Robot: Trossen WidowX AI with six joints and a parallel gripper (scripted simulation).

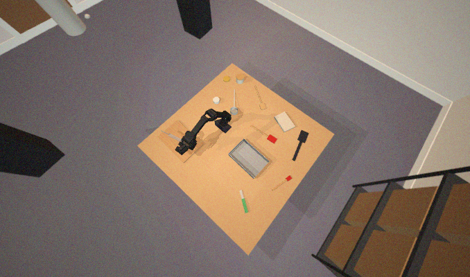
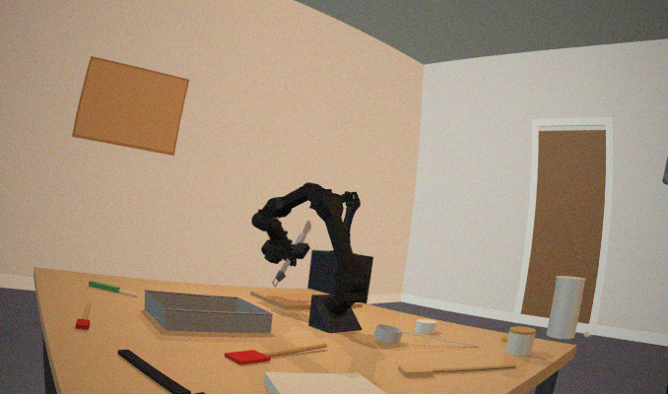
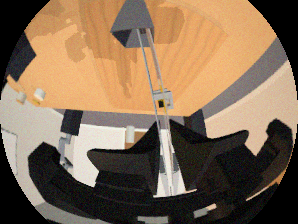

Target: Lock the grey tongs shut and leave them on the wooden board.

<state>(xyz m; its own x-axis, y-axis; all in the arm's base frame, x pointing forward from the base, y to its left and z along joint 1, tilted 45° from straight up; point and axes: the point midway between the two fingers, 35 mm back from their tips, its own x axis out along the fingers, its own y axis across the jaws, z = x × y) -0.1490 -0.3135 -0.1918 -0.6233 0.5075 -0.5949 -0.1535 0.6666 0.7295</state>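
Right now my gripper tip is 13 cm above the wooden board, 7 cm past it and 2 cm to the right of it. Round my gripper tip: grey roasting tin: 54 cm ahead, 24 cm to the left, 11 cm below; red spatula: 54 cm ahead, 53 cm to the left, 13 cm below; green-handled tool: 70 cm ahead, 13 cm below, 7 cm to the right.
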